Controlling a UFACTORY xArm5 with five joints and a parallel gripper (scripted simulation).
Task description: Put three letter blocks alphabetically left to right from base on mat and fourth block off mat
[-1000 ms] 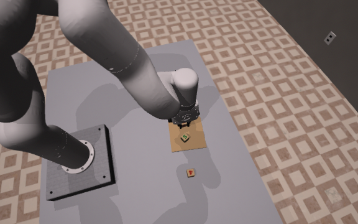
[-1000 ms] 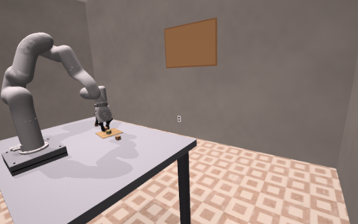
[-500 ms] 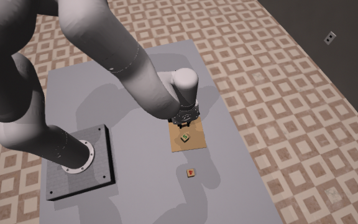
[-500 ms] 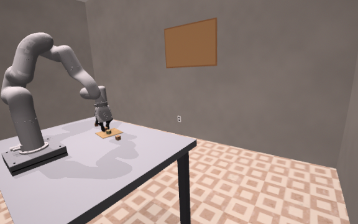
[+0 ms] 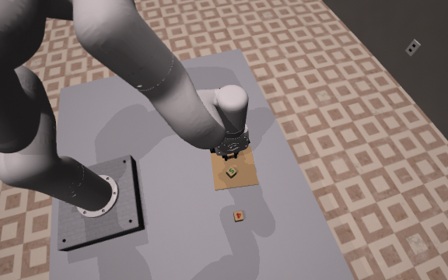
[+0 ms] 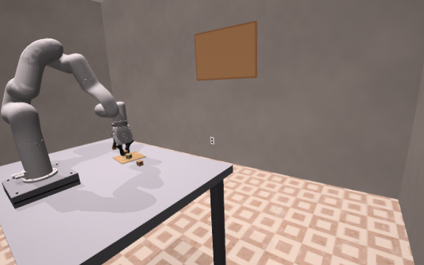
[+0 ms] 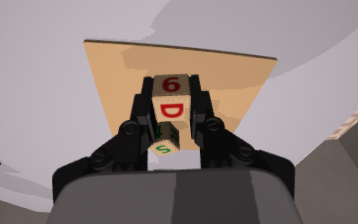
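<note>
My hand is 10 mm above the wooden letter block. Round my hand: tan mat: 10 mm ahead, 40 mm to the right, 30 mm below.
</note>
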